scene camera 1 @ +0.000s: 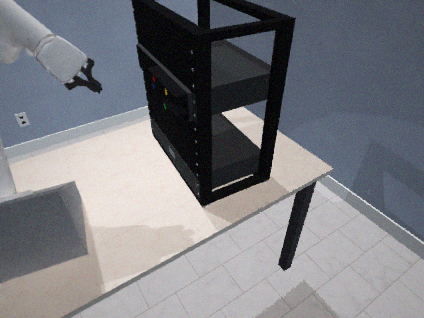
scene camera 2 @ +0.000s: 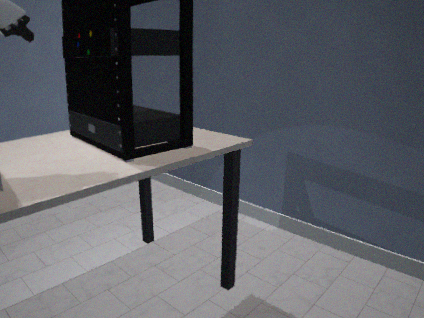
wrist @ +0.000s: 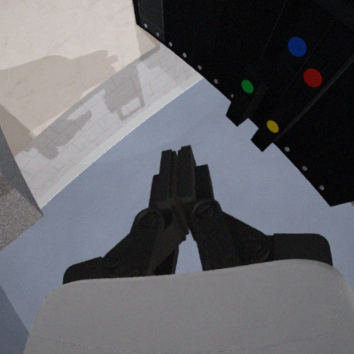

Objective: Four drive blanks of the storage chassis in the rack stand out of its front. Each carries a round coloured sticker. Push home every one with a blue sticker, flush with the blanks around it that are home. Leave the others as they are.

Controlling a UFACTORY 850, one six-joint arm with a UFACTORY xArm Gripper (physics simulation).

black rack: scene camera 1 192, 74; scene camera 2; wrist
same spot on black rack: point(wrist: 281, 71) = point(scene camera 2: 81, 43)
